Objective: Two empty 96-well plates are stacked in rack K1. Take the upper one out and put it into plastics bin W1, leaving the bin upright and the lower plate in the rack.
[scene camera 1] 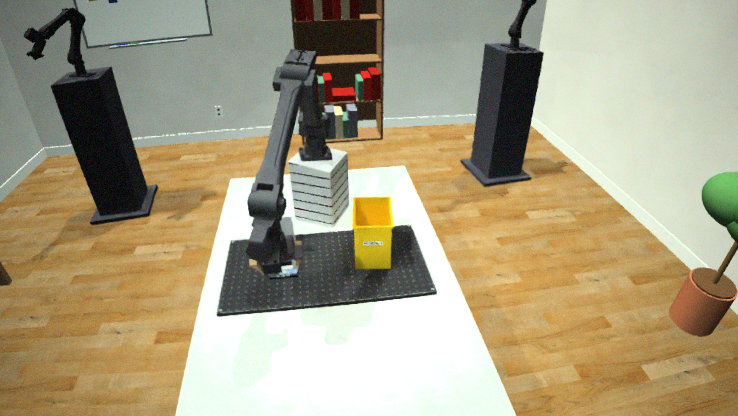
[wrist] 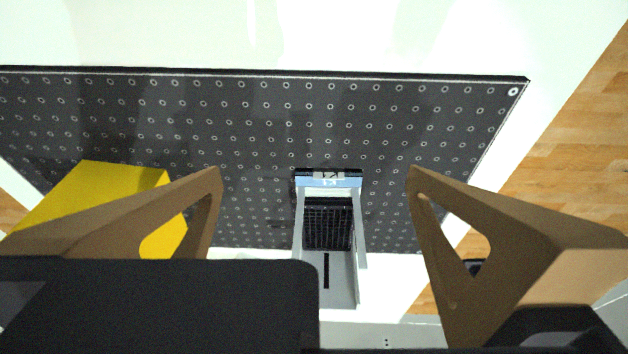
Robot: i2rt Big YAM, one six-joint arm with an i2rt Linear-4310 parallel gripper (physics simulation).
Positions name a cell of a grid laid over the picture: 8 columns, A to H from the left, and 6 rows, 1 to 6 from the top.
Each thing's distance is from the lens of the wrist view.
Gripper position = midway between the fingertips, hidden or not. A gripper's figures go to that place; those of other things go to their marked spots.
my gripper (wrist: E3): 0.13 m
black 96-well plate (wrist: E4): 0.40 m
